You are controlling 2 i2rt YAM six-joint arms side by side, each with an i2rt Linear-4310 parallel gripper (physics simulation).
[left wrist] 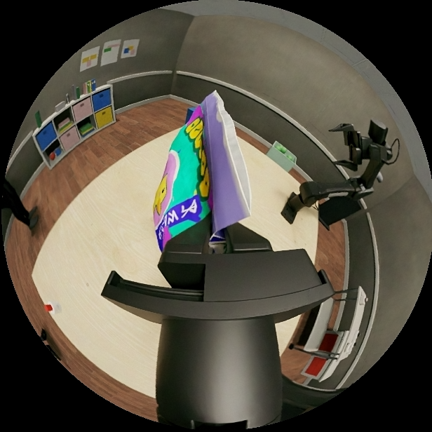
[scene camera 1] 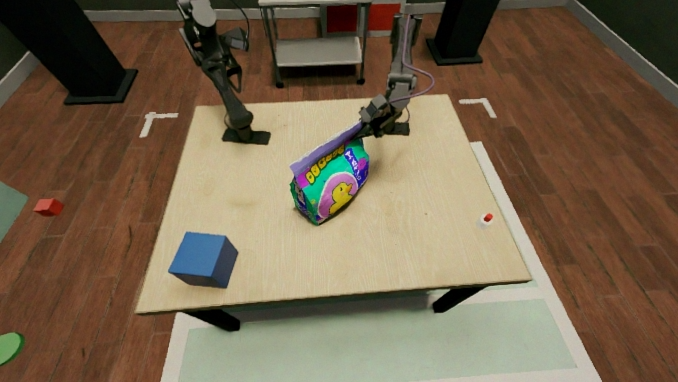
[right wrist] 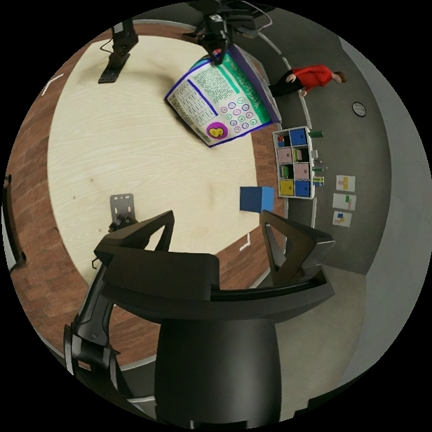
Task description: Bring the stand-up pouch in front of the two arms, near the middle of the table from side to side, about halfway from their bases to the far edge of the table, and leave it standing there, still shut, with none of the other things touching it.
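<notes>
The stand-up pouch (scene camera 1: 334,182) (left wrist: 185,185) (right wrist: 220,100), green and purple with a yellow duck, is near the middle of the table (scene camera 1: 415,240) (left wrist: 115,215) (right wrist: 140,145). It is roughly upright and turned at a slant, its top seal shut. I cannot tell whether its base fully rests on the table. My left gripper (scene camera 1: 361,132) (left wrist: 217,214) (right wrist: 219,64) is shut on the seal's corner nearest the left arm. My right gripper (scene camera 1: 220,78) (left wrist: 331,147) (right wrist: 217,214) is open and empty, raised high over its own base, well away from the pouch.
A blue box (scene camera 1: 204,260) (right wrist: 256,199) stands at the table's near-left corner in scene camera 1, apart from the pouch. A small white bottle with a red cap (scene camera 1: 485,221) (left wrist: 52,307) is near the right edge. Nothing else touches the pouch besides the left gripper.
</notes>
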